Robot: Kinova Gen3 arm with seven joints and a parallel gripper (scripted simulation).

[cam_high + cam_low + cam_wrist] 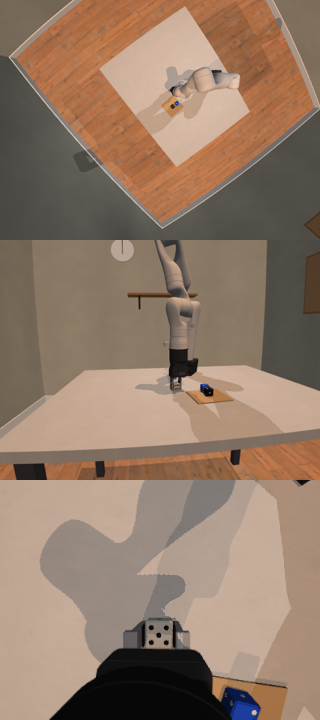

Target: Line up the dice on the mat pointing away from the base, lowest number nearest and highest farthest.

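Right now the white die is right at my hand. The rest, counted from my hand: mat: 110 mm ahead, 100 mm to the left, 20 mm below; then blue die: 110 mm to the left, 70 mm ahead.
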